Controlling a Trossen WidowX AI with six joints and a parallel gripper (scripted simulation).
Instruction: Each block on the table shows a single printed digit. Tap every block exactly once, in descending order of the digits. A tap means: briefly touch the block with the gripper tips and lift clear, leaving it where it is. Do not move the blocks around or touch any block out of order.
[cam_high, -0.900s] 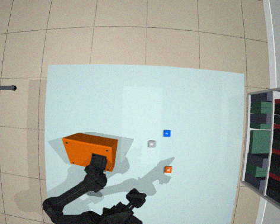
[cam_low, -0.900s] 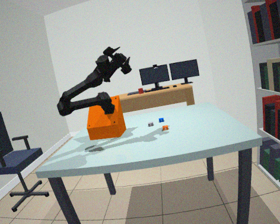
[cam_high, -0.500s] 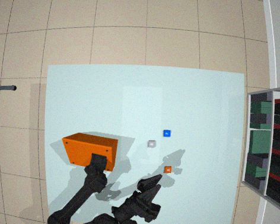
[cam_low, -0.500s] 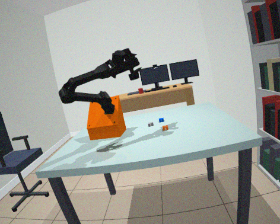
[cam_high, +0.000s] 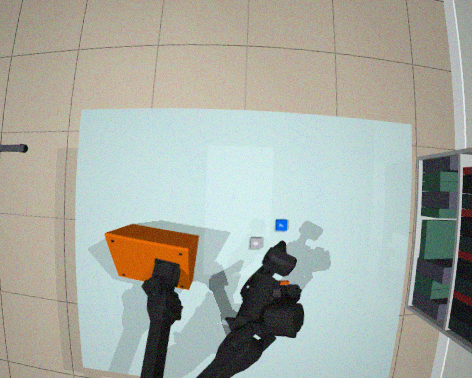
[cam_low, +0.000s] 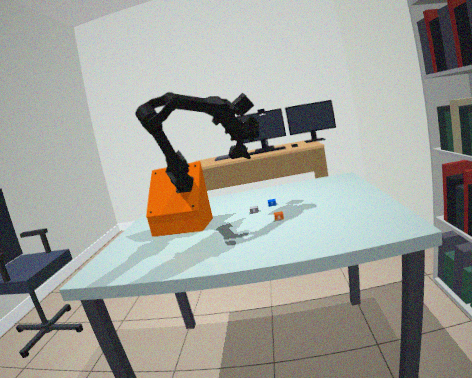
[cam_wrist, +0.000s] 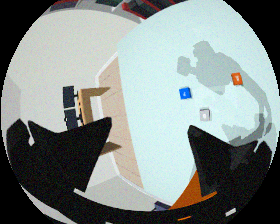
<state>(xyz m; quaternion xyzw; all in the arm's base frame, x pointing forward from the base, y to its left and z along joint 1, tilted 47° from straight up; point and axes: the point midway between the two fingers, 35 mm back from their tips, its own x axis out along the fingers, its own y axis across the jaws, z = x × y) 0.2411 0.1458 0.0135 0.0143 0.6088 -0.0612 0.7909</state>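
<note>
Right now my gripper tip is 3 cm short of the blue block, 5 cm to the right of it and 23 cm above it. Also, from my gripper tip: grey block (3 cm behind, 2 cm to the right, 23 cm below); then orange block (8 cm ahead, 14 cm to the right, 23 cm below).
</note>
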